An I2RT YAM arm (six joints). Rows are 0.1 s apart.
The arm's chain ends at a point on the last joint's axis. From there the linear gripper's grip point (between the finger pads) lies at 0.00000 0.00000 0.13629 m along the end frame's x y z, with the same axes.
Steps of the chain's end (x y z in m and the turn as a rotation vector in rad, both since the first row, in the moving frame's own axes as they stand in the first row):
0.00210, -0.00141, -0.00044, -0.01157, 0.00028, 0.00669
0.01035, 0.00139, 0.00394, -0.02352, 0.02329, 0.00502
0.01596, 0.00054, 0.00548, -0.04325, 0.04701, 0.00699
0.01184, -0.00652, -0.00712, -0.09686, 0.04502, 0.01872
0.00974, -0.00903, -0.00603, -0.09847, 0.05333, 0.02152
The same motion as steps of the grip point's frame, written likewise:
0.00213, 0.00017, -0.00045, -0.01157, 0.00028, 0.00669
0.01352, 0.00460, 0.00387, -0.02352, 0.02329, 0.00502
0.02234, 0.00645, 0.00520, -0.04325, 0.04701, 0.00699
0.01784, 0.00671, -0.00790, -0.09686, 0.04502, 0.01872
0.01685, 0.00444, -0.00688, -0.09847, 0.05333, 0.02152

